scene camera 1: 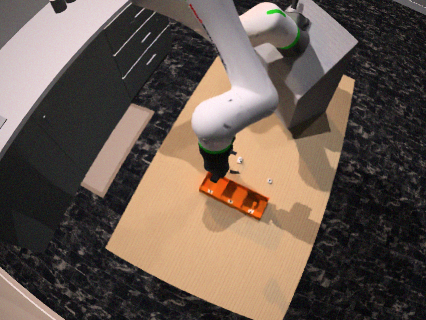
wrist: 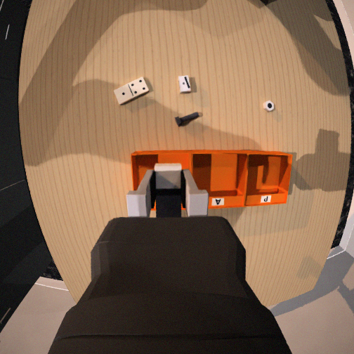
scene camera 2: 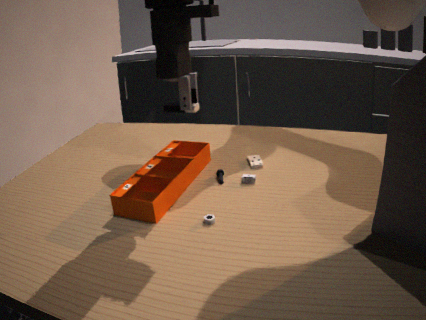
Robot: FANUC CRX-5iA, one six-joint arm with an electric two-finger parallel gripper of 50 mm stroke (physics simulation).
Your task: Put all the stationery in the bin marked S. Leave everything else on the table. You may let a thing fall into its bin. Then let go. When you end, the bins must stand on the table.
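My gripper is shut on a black-and-white eraser and holds it high above the three-compartment orange bin row. In the wrist view it covers part of the left compartment and that one's label; the other labels read A and P. The S label is not legible in these views. A small silvery pencil sharpener lies on the table, apart from the bins. The bins stand on the table.
A white domino, a black bolt and a hex nut lie on the table beside the bins. The robot's grey pedestal stands at the table's back.
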